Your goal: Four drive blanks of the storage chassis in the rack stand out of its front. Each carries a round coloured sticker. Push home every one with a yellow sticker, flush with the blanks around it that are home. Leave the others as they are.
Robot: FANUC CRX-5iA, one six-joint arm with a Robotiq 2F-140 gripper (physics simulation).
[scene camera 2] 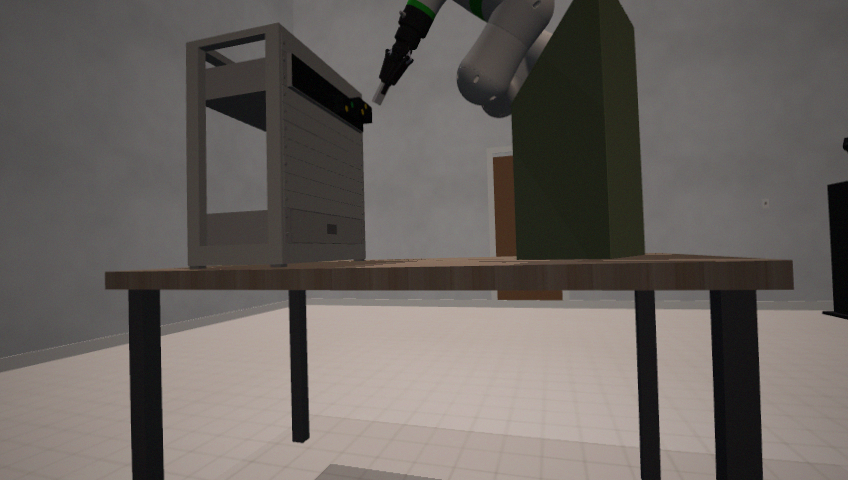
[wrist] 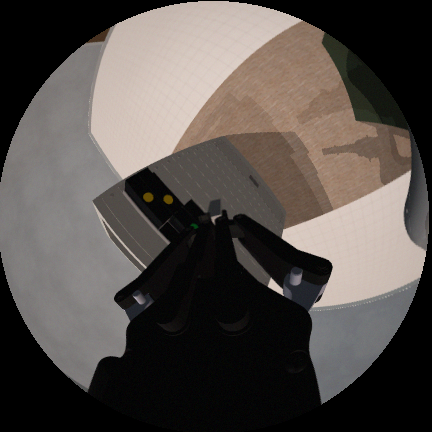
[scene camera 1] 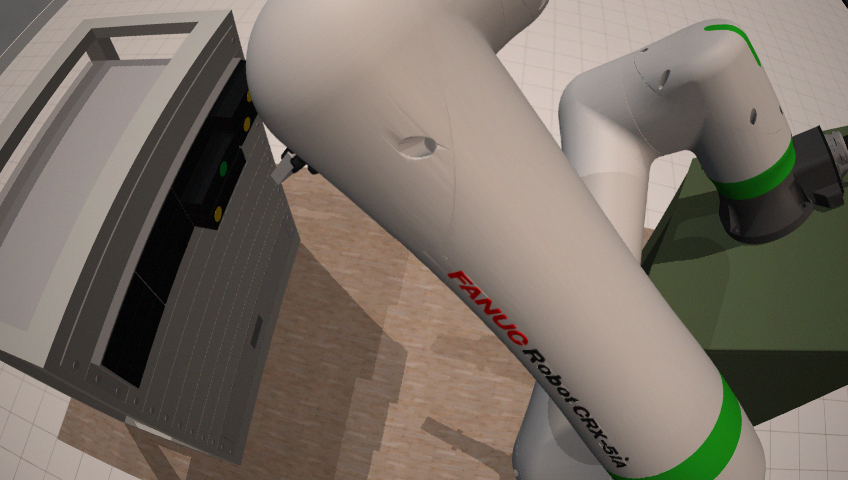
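Note:
Black drive blanks stand out of the chassis (scene camera 1: 155, 267) (scene camera 2: 315, 85) in the rack (scene camera 1: 208, 297) (scene camera 2: 274, 154) (wrist: 210, 160). In scene camera 1, two yellow stickers (scene camera 1: 249, 96) (scene camera 1: 246, 124) are near the far end, partly beside the arm; a green sticker (scene camera 1: 223, 168) and another yellow sticker (scene camera 1: 217, 214) are nearer. In the wrist view, two yellow stickers (wrist: 148, 197) (wrist: 168, 199) and the green sticker (wrist: 194, 226) show; the fourth is hidden by the fingers. My gripper (scene camera 1: 281, 172) (scene camera 2: 378, 95) (wrist: 217, 207) is shut and empty, in front of the far-end blanks, with a visible gap in scene camera 2.
The robot's pale arm (scene camera 1: 476, 178) crosses scene camera 1 and hides part of the rack's far end. A large green block (scene camera 1: 773, 285) (scene camera 2: 571, 178) (wrist: 370, 85) stands across the wooden table (scene camera 1: 357, 297) (scene camera 2: 446, 276) (wrist: 280, 80) from the rack.

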